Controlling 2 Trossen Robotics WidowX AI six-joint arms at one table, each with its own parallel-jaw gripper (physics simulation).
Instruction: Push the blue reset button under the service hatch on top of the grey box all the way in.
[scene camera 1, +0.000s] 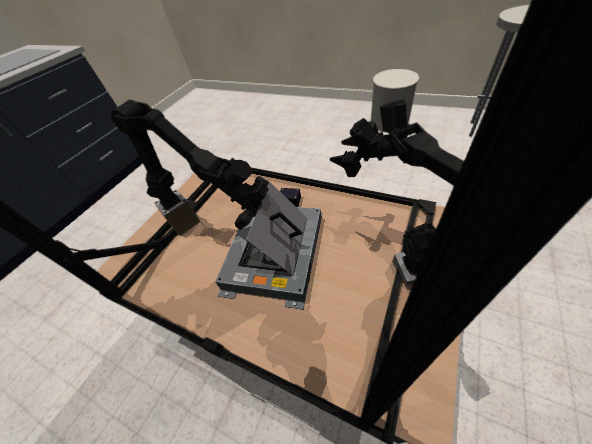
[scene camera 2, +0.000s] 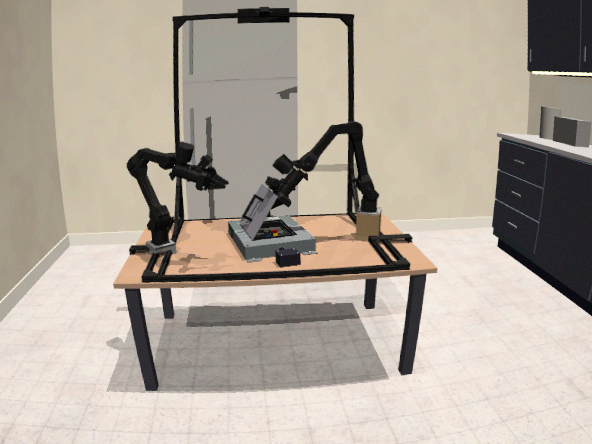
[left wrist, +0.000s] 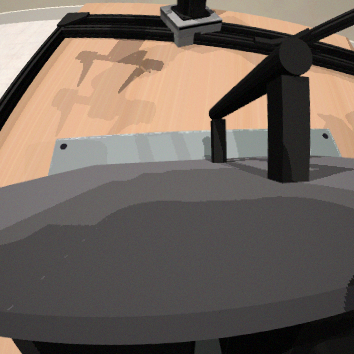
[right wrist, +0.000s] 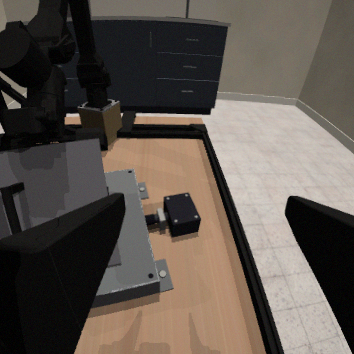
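The grey box (scene camera 1: 311, 247) (scene camera 2: 303, 243) (left wrist: 140, 149) (right wrist: 131, 225) sits mid-table. Its service hatch (scene camera 1: 268, 240) (scene camera 2: 258, 216) (left wrist: 175, 246) (right wrist: 56, 175) is tilted steeply up, its black handle (scene camera 1: 284, 223) (left wrist: 288, 126) facing out. Small coloured buttons (scene camera 2: 273, 233) show in the opening; I cannot pick out the blue one. My left gripper (scene camera 1: 247, 215) (scene camera 2: 279, 194) is shut and empty, pressed against the raised hatch's upper edge from behind. My right gripper (scene camera 1: 338, 151) (scene camera 2: 221, 181) (right wrist: 206, 203) is open and empty, high above the table and well off to the side of the box.
A small black box (scene camera 1: 291, 194) (scene camera 2: 287, 256) (right wrist: 180, 212) is plugged into the grey box's side. A black frame rail (scene camera 1: 338, 187) (right wrist: 232, 211) rims the table. A thick gantry post (scene camera 1: 448, 264) stands close. A dark cabinet (scene camera 1: 92, 132) (right wrist: 175, 63) and a white cylinder (scene camera 1: 395, 94) stand off-table.
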